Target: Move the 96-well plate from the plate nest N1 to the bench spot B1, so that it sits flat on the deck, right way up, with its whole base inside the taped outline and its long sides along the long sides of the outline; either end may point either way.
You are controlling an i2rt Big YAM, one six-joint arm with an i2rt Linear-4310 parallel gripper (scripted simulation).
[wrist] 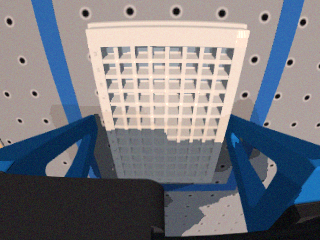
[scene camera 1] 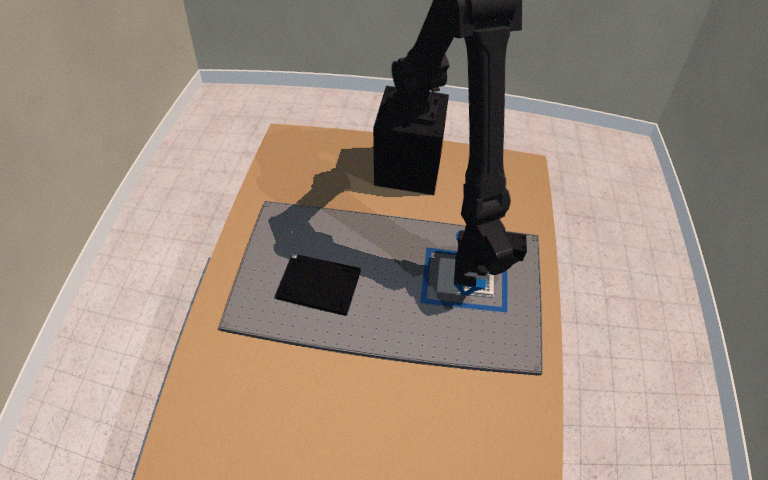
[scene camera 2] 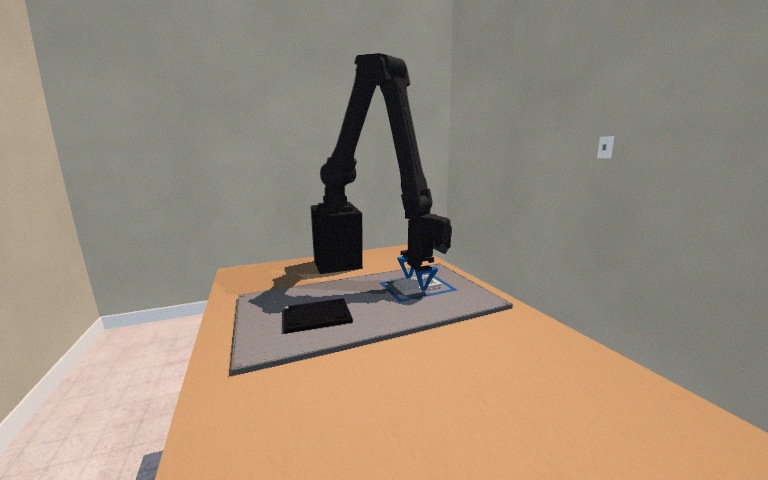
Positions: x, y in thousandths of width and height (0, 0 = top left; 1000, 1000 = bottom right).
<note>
In view: my gripper (scene camera 1: 606, 576), a white 96-well plate (scene camera 1: 581, 555) and a black plate nest (scene camera 1: 413, 591).
The white 96-well plate also shows in the wrist view (wrist: 583, 627). My gripper also shows in the wrist view (wrist: 502, 506) and in scene camera 2 (scene camera 2: 541, 593). The black plate nest also shows in scene camera 2 (scene camera 2: 411, 657).
</note>
